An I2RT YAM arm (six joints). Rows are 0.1 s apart.
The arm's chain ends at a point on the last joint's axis. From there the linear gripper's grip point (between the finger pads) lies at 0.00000 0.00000 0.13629 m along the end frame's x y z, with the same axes.
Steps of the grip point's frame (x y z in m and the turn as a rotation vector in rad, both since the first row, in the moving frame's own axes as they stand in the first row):
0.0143, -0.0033, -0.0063, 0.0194, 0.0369, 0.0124
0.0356, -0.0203, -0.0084, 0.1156, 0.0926, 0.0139
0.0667, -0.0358, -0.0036, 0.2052, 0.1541, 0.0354
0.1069, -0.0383, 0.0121, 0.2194, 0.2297, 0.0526
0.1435, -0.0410, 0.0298, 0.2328, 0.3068, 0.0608
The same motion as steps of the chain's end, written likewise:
0.0093, -0.0007, -0.0062, 0.0194, 0.0369, 0.0124
0.0229, -0.0047, -0.0069, 0.1156, 0.0926, 0.0139
0.0454, -0.0085, 0.0009, 0.2052, 0.1541, 0.0354
0.0754, -0.0097, 0.0189, 0.2194, 0.2297, 0.0526
0.1018, -0.0113, 0.0398, 0.2328, 0.3068, 0.0608

